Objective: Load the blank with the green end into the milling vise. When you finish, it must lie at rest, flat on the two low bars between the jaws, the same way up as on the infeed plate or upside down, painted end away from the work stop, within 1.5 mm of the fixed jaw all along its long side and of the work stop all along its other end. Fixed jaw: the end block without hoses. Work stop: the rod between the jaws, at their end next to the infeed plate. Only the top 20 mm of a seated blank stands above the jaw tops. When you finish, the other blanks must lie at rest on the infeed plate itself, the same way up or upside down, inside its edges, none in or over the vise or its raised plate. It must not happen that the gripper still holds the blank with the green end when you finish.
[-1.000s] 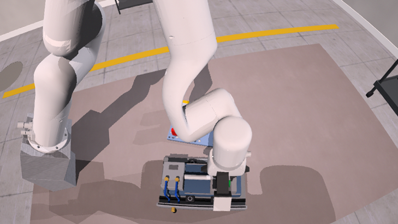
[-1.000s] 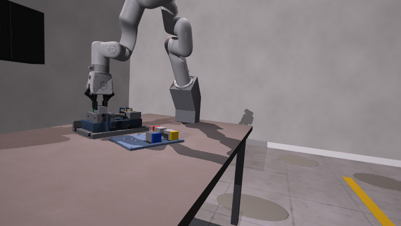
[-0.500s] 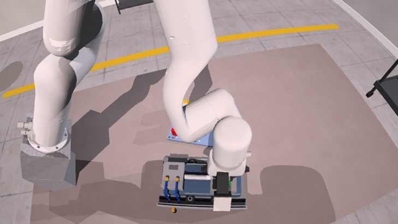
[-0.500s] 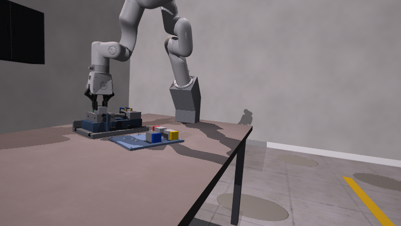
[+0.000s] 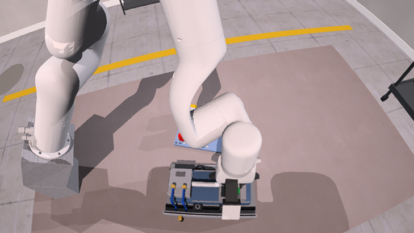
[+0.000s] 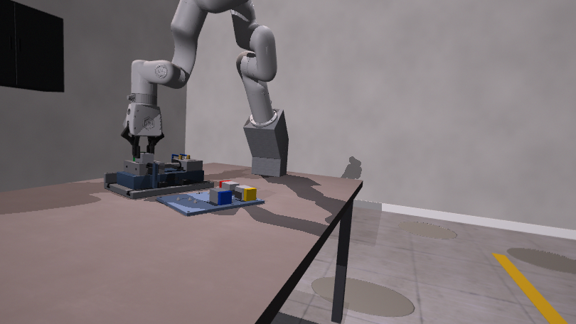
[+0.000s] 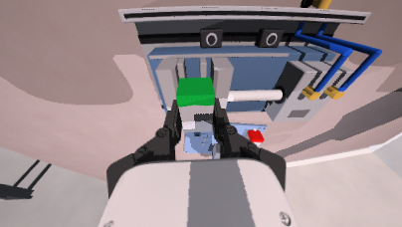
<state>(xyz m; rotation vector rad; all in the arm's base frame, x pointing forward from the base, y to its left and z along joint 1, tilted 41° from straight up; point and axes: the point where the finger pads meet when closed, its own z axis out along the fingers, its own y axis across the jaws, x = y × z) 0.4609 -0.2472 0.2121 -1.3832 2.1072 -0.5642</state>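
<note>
Now: the green-ended blank 20 mm below my hand. The rest, counted from my hand: moving jaw: 50 mm below, 30 mm behind, 20 mm to the left; work stop rod: 50 mm to the left, 40 mm below, 20 mm ahead; fixed jaw: 50 mm below, 30 mm ahead, 10 mm to the right.
</note>
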